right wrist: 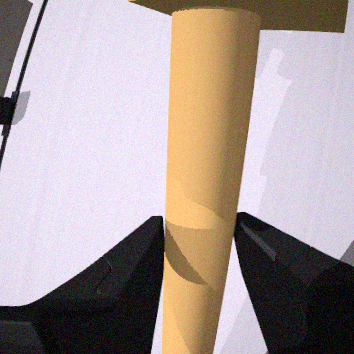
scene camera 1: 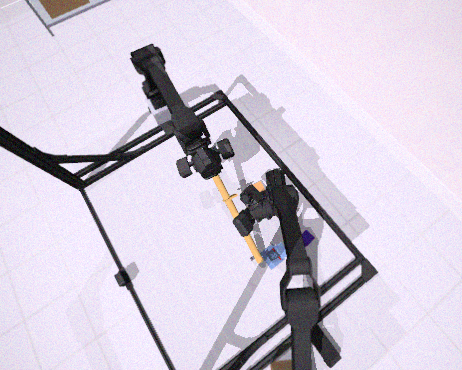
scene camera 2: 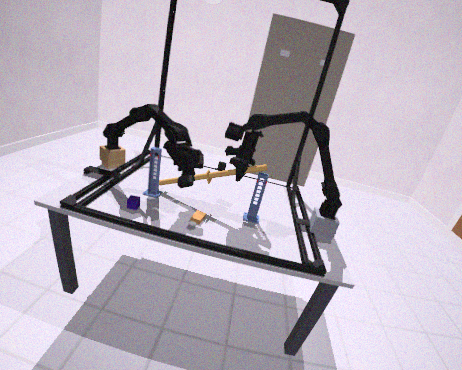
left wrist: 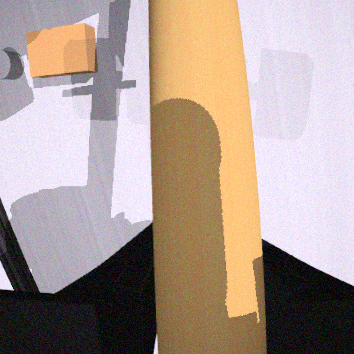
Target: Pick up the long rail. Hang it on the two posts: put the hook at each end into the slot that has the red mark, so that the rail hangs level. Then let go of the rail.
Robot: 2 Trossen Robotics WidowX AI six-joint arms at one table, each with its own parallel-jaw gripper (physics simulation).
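Seen in the pictures: left gripper, fingertip midpoint: (scene camera 2: pixel 237 181) (left wrist: pixel 191 230); right gripper, fingertip midpoint: (right wrist: pixel 198 224) (scene camera 1: pixel 236 217) (scene camera 2: pixel 194 178); left arm's base at its link origin: (scene camera 1: pixel 159 101) (scene camera 2: pixel 327 214); right arm's base at its link origin: (scene camera 2: pixel 112 147).
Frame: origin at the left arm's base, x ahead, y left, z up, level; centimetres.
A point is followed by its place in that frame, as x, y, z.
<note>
The long orange-yellow rail (scene camera 1: pixel 229 202) {55.0, 4.3, 4.5} (scene camera 2: pixel 220 174) {48.6, 5.4, 6.3} (left wrist: pixel 200 60) {46.6, 4.0, 8.4} (right wrist: pixel 212 100) {56.3, 5.1, 3.8} is held above the table. In scene camera 2 it slopes, its right end higher in the picture. My left gripper (scene camera 1: pixel 207 167) {41.0, 5.0, 5.4} (scene camera 2: pixel 241 174) {41.0, 5.0, 5.4} (left wrist: pixel 191 230) {41.0, 5.0, 5.4} is shut on it toward that right end. My right gripper (scene camera 1: pixel 242 225) (scene camera 2: pixel 186 181) {60.0, 4.4, 0.8} (right wrist: pixel 198 224) {60.0, 4.4, 0.8} is shut on it toward the other end. One blue post (scene camera 1: pixel 272 257) {77.2, 8.8, -3.3} (scene camera 2: pixel 154 172) {76.7, 8.9, 0.1} stands near the rail's left end in scene camera 2, the other blue post (scene camera 2: pixel 258 197) {30.8, 3.9, 0.3} near its right end. Both have red marks near the top. The hooks are too small to judge.
An orange block (scene camera 1: pixel 258 186) {51.3, 19.1, -8.1} (scene camera 2: pixel 198 217) {50.9, 19.5, -8.0} (left wrist: pixel 62 50) {51.3, 17.2, -8.0} lies on the table between the posts. A purple block (scene camera 1: pixel 307 238) {77.6, 23.8, -6.0} (scene camera 2: pixel 133 202) {76.2, 25.7, -6.8} lies near the left post in scene camera 2. A black frame (scene camera 1: pixel 102 230) {37.0, -42.7, -10.1} (scene camera 2: pixel 200 241) {45.1, 32.9, -8.0} borders the table.
</note>
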